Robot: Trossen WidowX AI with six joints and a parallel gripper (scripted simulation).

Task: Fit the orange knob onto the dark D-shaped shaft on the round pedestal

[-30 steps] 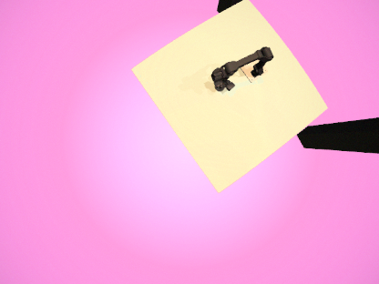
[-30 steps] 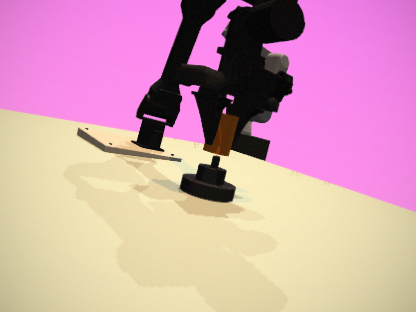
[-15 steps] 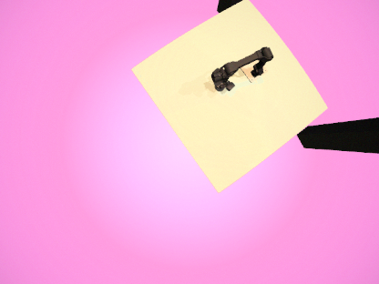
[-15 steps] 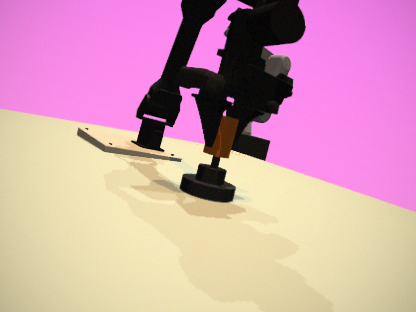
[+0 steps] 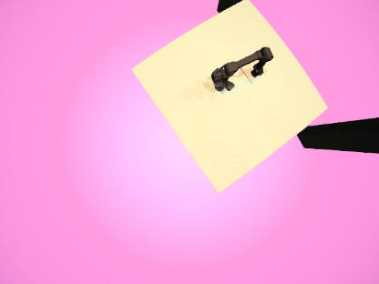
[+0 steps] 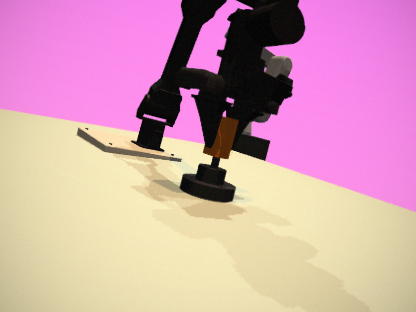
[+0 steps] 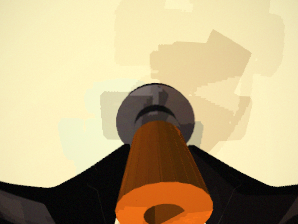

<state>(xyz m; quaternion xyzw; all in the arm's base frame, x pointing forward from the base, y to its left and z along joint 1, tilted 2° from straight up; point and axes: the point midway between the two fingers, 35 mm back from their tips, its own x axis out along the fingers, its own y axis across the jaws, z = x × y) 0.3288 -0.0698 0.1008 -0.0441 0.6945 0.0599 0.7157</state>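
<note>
Right now the orange knob is 2 cm above my gripper tip. Round my gripper tip: dark pedestal: 4 cm below.
</note>
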